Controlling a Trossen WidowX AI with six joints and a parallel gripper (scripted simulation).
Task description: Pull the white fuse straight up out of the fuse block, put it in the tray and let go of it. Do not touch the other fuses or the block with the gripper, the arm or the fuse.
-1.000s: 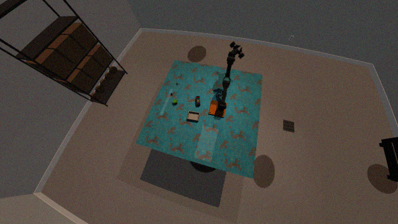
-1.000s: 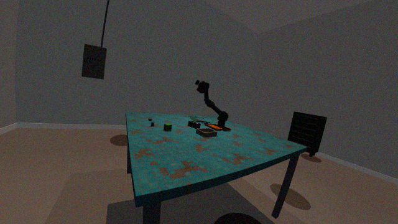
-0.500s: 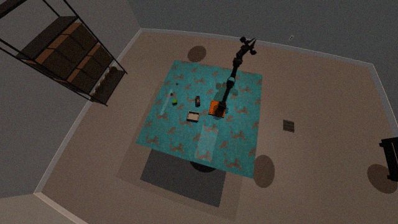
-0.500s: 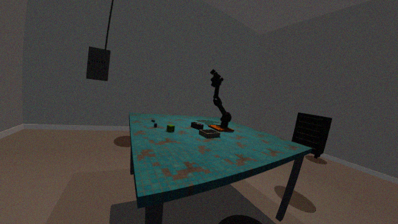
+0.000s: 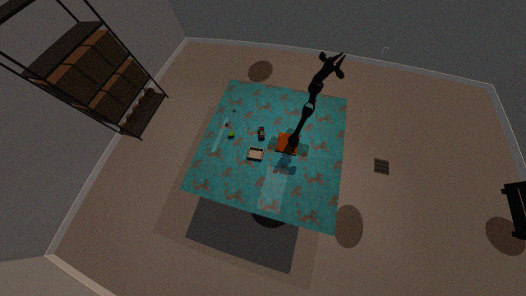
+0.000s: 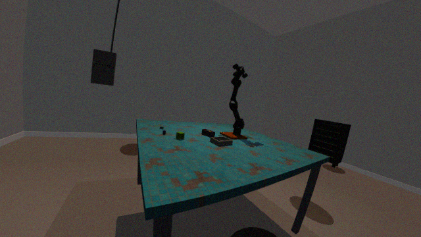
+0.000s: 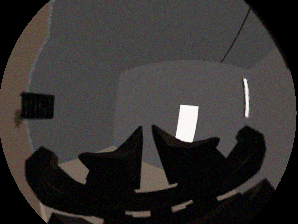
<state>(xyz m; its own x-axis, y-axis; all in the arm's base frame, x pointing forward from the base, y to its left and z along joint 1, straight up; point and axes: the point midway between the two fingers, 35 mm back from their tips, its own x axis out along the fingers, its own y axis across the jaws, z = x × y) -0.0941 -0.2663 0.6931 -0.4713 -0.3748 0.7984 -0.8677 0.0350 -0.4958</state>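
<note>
The red fuse lies 430 mm ahead of my gripper tip, 270 mm to the left of it and 710 mm below it. Also, from my gripper tip: grey tray 370 mm ahead, 500 mm to the left, 730 mm below; magenta fuse 390 mm ahead, 340 mm to the left, 710 mm below.
</note>
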